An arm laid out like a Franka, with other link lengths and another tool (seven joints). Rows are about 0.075 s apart.
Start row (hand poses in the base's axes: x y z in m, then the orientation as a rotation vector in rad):
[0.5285, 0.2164, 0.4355, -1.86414, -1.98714, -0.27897]
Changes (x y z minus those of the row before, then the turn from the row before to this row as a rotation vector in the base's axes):
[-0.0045, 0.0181, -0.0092, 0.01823, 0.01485, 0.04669]
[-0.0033, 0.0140, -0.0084, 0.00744, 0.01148, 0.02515]
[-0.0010, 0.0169, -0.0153, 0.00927, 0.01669, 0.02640]
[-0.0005, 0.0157, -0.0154, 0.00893, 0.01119, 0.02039]
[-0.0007, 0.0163, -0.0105, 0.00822, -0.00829, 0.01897]
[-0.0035, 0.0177, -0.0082, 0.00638, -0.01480, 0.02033]
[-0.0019, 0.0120, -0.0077, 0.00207, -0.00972, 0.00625]
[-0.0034, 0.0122, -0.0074, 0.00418, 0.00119, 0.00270]
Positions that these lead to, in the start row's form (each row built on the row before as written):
[0.5240, 0.2345, 0.4263, -1.80095, -2.00862, -0.26814]
[0.5207, 0.2485, 0.4179, -1.76756, -2.01834, -0.25674]
[0.5197, 0.2654, 0.4026, -1.73063, -2.02416, -0.24193]
[0.5192, 0.2811, 0.3872, -1.70141, -2.02871, -0.23382]
[0.5185, 0.2974, 0.3767, -1.67816, -2.04618, -0.24294]
[0.5150, 0.3151, 0.3685, -1.65565, -2.07005, -0.25555]
[0.5131, 0.3271, 0.3608, -1.64961, -2.08108, -0.26408]
[0.5097, 0.3393, 0.3534, -1.64403, -2.08037, -0.26632]

